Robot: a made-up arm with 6 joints. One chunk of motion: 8 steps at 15 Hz.
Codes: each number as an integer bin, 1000 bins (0 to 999) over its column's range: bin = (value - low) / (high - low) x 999, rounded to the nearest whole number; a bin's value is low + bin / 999 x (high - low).
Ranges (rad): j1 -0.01..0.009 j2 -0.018..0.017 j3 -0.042..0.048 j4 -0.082..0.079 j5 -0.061..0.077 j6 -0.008..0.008
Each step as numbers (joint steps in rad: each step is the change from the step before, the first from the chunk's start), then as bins.
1 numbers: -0.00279 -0.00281 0.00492 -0.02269 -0.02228 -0.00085
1 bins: 379 434 521 368 280 446
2 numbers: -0.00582 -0.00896 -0.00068 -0.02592 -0.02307 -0.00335
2 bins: 220 258 459 348 275 290
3 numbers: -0.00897 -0.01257 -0.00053 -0.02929 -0.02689 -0.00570
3 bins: 54 155 460 327 247 144
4 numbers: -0.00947 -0.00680 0.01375 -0.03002 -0.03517 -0.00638
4 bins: 28 320 619 323 187 101
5 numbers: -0.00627 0.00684 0.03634 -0.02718 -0.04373 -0.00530
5 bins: 196 709 870 340 125 169
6 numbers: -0.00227 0.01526 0.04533 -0.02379 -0.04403 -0.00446
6 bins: 406 949 969 361 123 221
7 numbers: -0.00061 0.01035 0.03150 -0.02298 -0.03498 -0.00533
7 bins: 494 809 816 366 188 167
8 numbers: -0.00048 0.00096 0.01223 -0.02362 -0.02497 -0.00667
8 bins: 501 541 602 362 261 83
